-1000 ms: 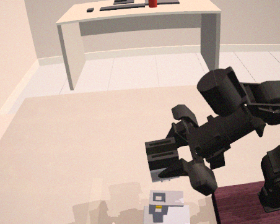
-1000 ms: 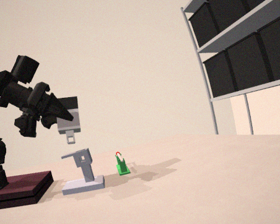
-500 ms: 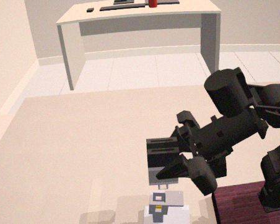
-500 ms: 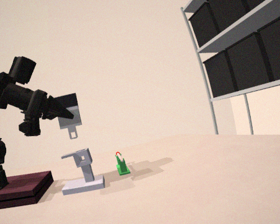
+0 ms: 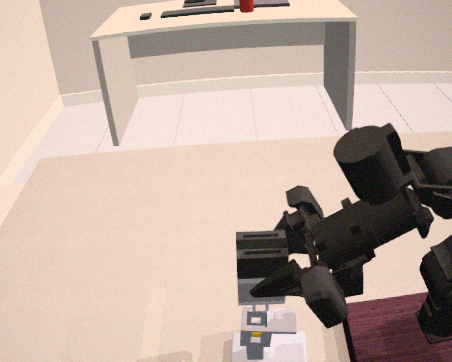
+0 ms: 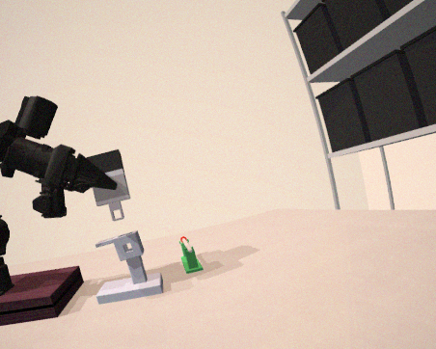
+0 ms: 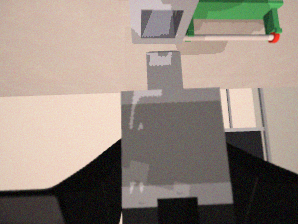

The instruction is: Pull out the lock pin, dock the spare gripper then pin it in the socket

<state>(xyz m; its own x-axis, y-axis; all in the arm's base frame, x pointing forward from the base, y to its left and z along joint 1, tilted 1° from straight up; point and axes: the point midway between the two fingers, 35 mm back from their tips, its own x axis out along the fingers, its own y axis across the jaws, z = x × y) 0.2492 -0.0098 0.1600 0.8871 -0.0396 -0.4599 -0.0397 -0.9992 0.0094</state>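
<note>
The green bracket is 11 cm ahead of my gripper tip, 11 cm to the left of it and 15 cm below it. The rest, counted from my gripper tip: spare gripper 1 cm behind; grey mount 1 cm behind, 13 cm below.
</note>
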